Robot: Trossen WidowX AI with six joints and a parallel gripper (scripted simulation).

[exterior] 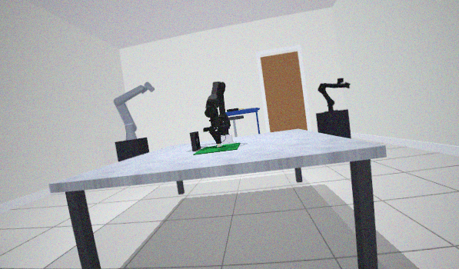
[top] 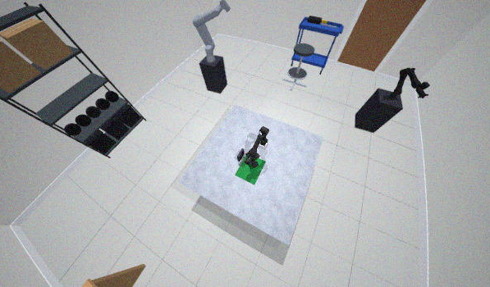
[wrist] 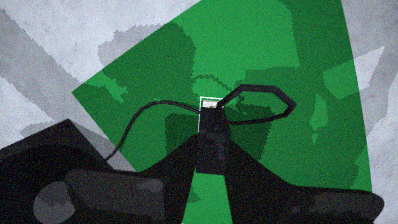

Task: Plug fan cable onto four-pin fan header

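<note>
My gripper tip is 6 cm short of the green board, 5 cm above it and 1 cm to the right of it. The rest, counted from my gripper tip: black fan plug (1 cm behind, 1 cm above); then black fan (14 cm to the right, 3 cm behind, 2 cm above).
</note>
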